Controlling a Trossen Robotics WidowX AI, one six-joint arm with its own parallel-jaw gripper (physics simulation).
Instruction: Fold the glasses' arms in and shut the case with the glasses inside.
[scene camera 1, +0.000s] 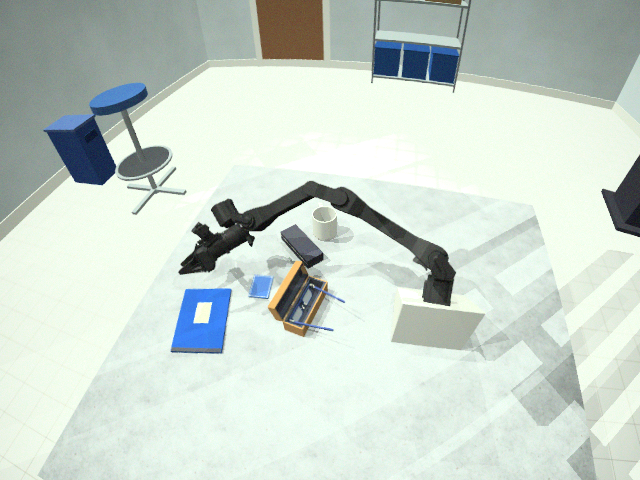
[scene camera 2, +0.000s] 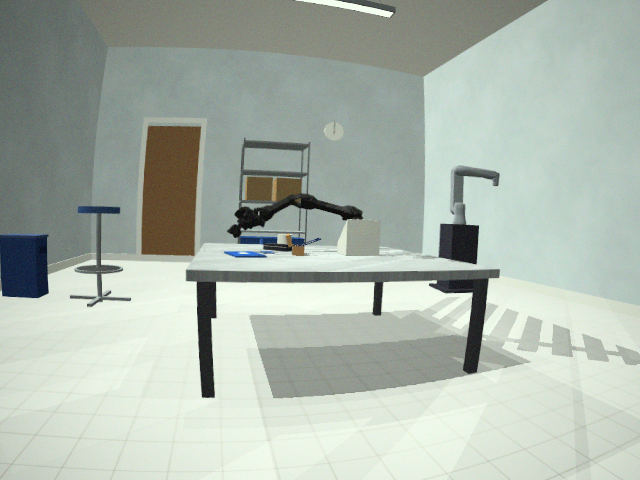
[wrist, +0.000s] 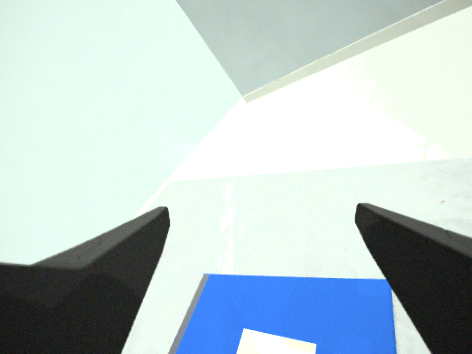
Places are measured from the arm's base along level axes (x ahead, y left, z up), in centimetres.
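Pixels of known places: gripper, fingertip midpoint: (scene camera 1: 180, 269) (scene camera 2: 232, 226) (wrist: 261, 213); arm's base at its link origin: (scene camera 1: 437, 301) (scene camera 2: 359, 227).
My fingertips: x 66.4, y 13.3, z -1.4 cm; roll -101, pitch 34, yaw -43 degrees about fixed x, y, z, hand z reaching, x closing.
Ahead of a thing's pixels: the offset from my fingertips to its top centre. "spot": to the spot under its first point.
The orange-brown case @[spot: dx -36.3, dy -1.0, dz -9.1 cm] (scene camera 1: 303, 328) (scene camera 2: 298, 250) stands open on the table, its dark-lined lid @[dx -28.9, dy -9.0, dz -3.3 cm] (scene camera 1: 285, 295) (scene camera 2: 289, 240) raised on the left side. The glasses (scene camera 1: 308, 296) lie in the case. Their two blue arms stick out over its right side, one far arm (scene camera 1: 330, 294) and one near arm (scene camera 1: 314, 326), apart from each other and unfolded. The arms also show in scene camera 2, above the case. My gripper (scene camera 1: 186, 267) (scene camera 2: 232, 231) (wrist: 261, 213) is open and empty, raised above the table's left part, left of the case. The case and glasses do not show in the wrist view.
A blue book @[dx -7.0, dy +5.9, dz -12.5 cm] (scene camera 1: 200, 333) (scene camera 2: 246, 254) (wrist: 300, 305) with a pale label lies left of the case. A small blue item @[dx -17.6, dy -11.1, dz -12.8 cm] (scene camera 1: 261, 286) lies between them. A dark box @[dx -22.9, dy -29.4, dz -9.8 cm] (scene camera 1: 301, 245) and a white mug @[spot: dx -28.7, dy -35.2, dz -6.0 cm] (scene camera 1: 324, 225) are behind. A white block (scene camera 1: 434, 322) (scene camera 2: 361, 237) supports my arm's base.
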